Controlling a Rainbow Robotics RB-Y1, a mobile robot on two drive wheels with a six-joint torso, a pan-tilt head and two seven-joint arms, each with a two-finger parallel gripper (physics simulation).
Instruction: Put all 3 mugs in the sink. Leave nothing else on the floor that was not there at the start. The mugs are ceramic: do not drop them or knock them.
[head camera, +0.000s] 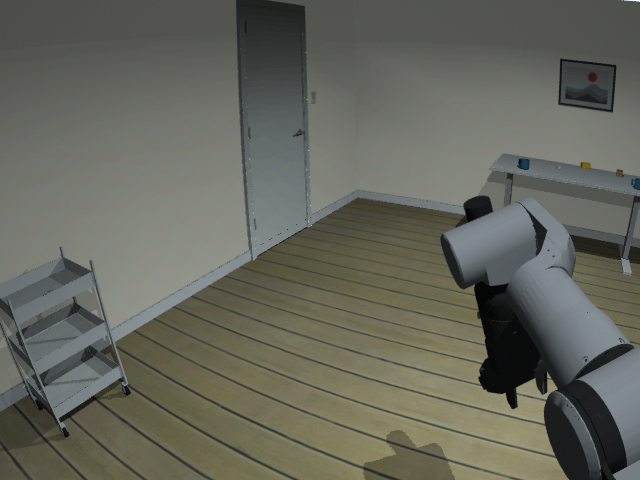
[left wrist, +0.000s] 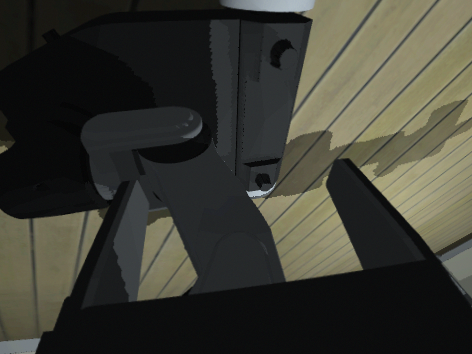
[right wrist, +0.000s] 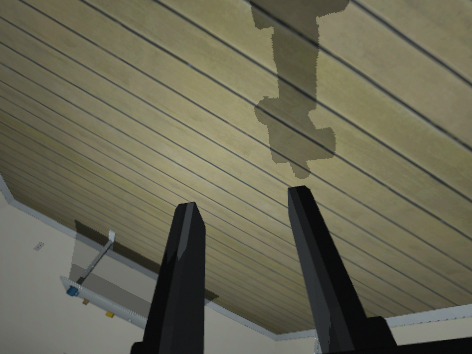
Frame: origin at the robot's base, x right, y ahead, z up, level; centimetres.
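Seen in the pictures: left gripper, fingertip midpoint: (left wrist: 239, 181); right gripper, fingertip midpoint: (head camera: 527, 397) (right wrist: 243, 207).
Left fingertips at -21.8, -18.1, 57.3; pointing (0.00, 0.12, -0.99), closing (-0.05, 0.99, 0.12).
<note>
A point is followed by its place in that frame, as x, y, z.
A blue mug (head camera: 524, 163) @[159.9, 334.4, 77.3] stands near the left end of the far table in the head view. A second blue mug (head camera: 636, 183) @[247.8, 283.4, 77.0] (right wrist: 73, 291) @[248.7, 282.0, 76.2] is partly cut off by the head view's right edge; it shows small at lower left in the right wrist view. A third mug and the sink do not show. My right gripper (head camera: 526, 396) @[26.8, 29.8, 109.0] (right wrist: 243, 207) @[26.8, 29.8, 109.0] is partly open and empty, above the floor, far from the table. My left gripper (left wrist: 239, 181) @[-21.8, -18.1, 57.3] is open with its fingers wide apart; robot parts show behind them, and I see no object held.
The table (head camera: 560, 175) @[189.4, 318.6, 72.0] (right wrist: 112, 302) @[204.4, 293.4, 70.6] against the far wall also bears a yellow block (head camera: 585, 165) @[236.8, 352.7, 74.8] (right wrist: 109, 314) @[237.4, 352.5, 74.6], a small brown block (head camera: 619, 173) @[260.2, 326.0, 75.0] (right wrist: 86, 301) @[259.9, 326.1, 74.4] and a small white thing (head camera: 558, 167) @[200.4, 343.4, 73.4]. A three-tier cart (head camera: 72, 398) @[-125.5, 117.3, 18.5] stands at left. A closed door (head camera: 273, 129) @[-50.9, 350.6, 100.3] is in the wall.
</note>
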